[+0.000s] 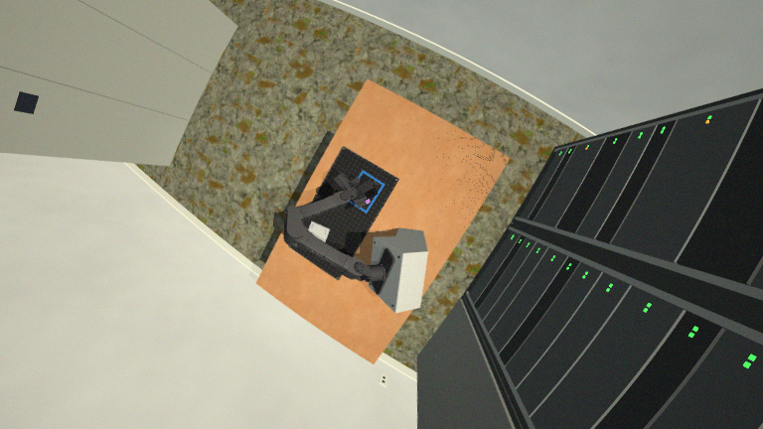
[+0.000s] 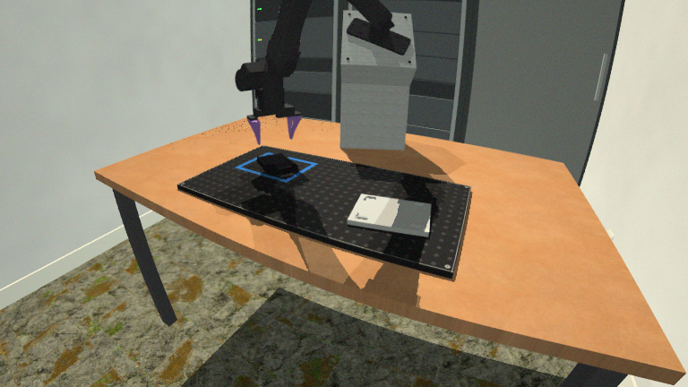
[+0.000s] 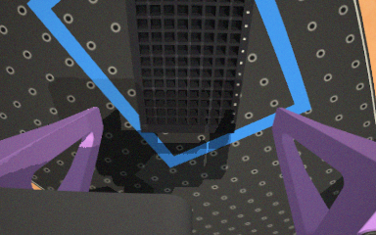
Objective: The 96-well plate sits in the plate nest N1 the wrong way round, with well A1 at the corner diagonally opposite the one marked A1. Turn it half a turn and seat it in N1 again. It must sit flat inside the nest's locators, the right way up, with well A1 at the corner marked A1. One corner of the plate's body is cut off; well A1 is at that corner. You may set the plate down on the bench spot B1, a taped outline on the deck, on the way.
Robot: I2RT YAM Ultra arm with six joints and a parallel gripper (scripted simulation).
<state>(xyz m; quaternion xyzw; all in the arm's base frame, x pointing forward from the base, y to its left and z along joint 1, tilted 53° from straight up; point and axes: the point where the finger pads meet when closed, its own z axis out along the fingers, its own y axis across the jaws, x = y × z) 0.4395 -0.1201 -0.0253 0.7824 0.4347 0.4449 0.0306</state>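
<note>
Right now the black 96-well plate is 7 cm below my hand. Round my hand: plate nest N1: 40 cm to the left, 8 cm below, 2 cm ahead; then A1 mark: 49 cm to the left, 7 cm below, 5 cm ahead.
</note>
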